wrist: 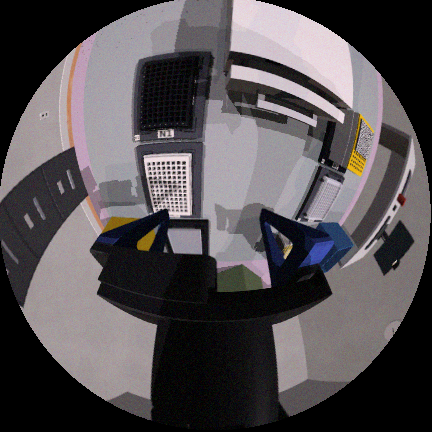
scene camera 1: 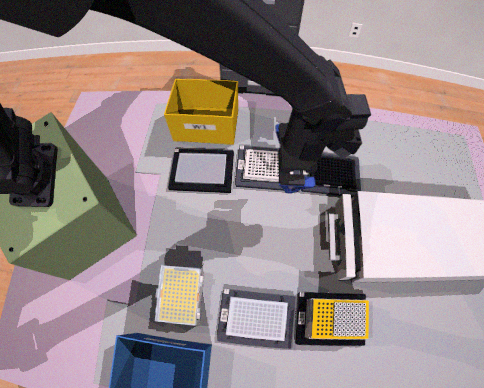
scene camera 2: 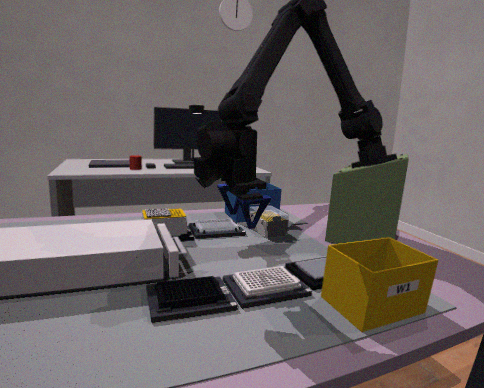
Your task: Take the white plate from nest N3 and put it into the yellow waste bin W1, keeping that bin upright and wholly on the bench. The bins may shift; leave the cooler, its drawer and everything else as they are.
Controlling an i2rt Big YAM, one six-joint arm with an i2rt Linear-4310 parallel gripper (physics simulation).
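Seen in the pictures: gripper, fingertip midpoint: [wrist: 214,213] [scene camera 1: 287,172] [scene camera 2: 242,221]; arm's base at its link origin: [scene camera 1: 35,175] [scene camera 2: 374,163].
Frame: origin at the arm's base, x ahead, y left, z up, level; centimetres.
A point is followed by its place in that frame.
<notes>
A white plate with holes [scene camera 1: 260,165] {y 11.5, x 45.5, z -23.6 cm} [scene camera 2: 267,280] {y 12.2, x 48.2, z -23.1 cm} [wrist: 169,185] {y 11.1, x 48.0, z -23.8 cm} sits flat in a dark nest [scene camera 1: 250,185] {y 6.3, x 42.5, z -24.4 cm} [scene camera 2: 270,298] {y 16.9, x 50.6, z -24.4 cm} [wrist: 198,180] {y 5.6, x 47.9, z -24.4 cm}; its nest label is not readable. A paler plate [scene camera 1: 257,320] {y -26.7, x 41.4, z -23.0 cm} [scene camera 2: 216,227] {y -22.7, x 43.3, z -23.0 cm} [wrist: 322,197] {y -24.4, x 42.8, z -23.1 cm} sits in a nest across the bench, label also unreadable. The yellow bin W1 [scene camera 1: 215,135] {y 20.6, x 34.2, z -21.7 cm} [scene camera 2: 345,295] {y 26.9, x 40.2, z -21.2 cm} [wrist: 120,222] {y 27.9, x 40.4, z -23.3 cm} stands upright on the bench. My gripper [scene camera 1: 289,157] [scene camera 2: 242,219] {y 3.0, x 49.9, z -12.2 cm} [wrist: 214,213] {y 3.0, x 49.9, z -12.2 cm} is open and empty, above the bench. In scene camera 1 it hides part of the holed plate's side nearest the black plate.
Nest N1 with a black plate [scene camera 1: 337,171] {y 8.3, x 65.9, z -23.3 cm} [scene camera 2: 190,291] {y 9.7, x 65.0, z -23.0 cm} [wrist: 167,92] {y 8.4, x 64.4, z -24.0 cm} adjoins the holed plate's nest. A black-framed grey pad [scene camera 1: 200,168] {y 11.7, x 29.9, z -23.6 cm} lies on its other side. The white cooler [scene camera 1: 420,240] {y -14.0, x 81.0, z -17.2 cm} [scene camera 2: 75,255] {y -2.9, x 84.8, z -17.3 cm}, yellow rack [scene camera 1: 322,320] {y -28.1, x 54.4, z -18.3 cm}, yellow-topped box [scene camera 1: 179,295] {y -20.6, x 25.4, z -18.6 cm} and blue bin [scene camera 1: 160,367] {y -36.5, x 19.1, z -25.2 cm} stand around.
</notes>
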